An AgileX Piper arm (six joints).
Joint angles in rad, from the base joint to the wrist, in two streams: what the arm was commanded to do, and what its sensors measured. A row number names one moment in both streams.
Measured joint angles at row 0:
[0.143 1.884 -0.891 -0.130 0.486 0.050]
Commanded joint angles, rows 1 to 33:
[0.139 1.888 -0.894 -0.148 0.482 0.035]
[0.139 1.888 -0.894 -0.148 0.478 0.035]
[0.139 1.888 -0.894 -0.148 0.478 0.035]
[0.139 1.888 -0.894 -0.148 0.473 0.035]
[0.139 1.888 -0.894 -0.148 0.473 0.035]
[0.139 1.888 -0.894 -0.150 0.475 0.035]
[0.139 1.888 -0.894 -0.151 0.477 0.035]
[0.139 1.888 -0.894 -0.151 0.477 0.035]
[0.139 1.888 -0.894 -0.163 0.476 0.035]
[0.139 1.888 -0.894 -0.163 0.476 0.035]
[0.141 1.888 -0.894 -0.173 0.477 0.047]
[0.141 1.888 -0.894 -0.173 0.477 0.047]
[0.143 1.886 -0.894 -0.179 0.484 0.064]
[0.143 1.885 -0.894 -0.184 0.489 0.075]
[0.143 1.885 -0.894 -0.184 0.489 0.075]
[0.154 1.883 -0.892 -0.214 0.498 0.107]
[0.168 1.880 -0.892 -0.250 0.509 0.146]
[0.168 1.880 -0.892 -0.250 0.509 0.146]
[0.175 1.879 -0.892 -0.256 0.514 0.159]
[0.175 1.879 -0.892 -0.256 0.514 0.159]
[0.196 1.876 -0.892 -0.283 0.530 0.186]
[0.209 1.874 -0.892 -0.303 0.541 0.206]
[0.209 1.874 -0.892 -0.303 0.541 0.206]
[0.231 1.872 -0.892 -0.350 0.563 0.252]
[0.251 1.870 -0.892 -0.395 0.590 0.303]
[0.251 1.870 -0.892 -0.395 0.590 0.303]
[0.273 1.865 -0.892 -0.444 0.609 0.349]
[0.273 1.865 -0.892 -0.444 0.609 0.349]
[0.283 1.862 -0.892 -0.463 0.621 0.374]
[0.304 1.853 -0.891 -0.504 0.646 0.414]
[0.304 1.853 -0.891 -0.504 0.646 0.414]
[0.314 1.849 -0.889 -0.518 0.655 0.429]
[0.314 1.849 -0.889 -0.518 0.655 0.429]
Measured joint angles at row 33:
[0.287 1.869 -0.893 -0.459 0.626 0.377]
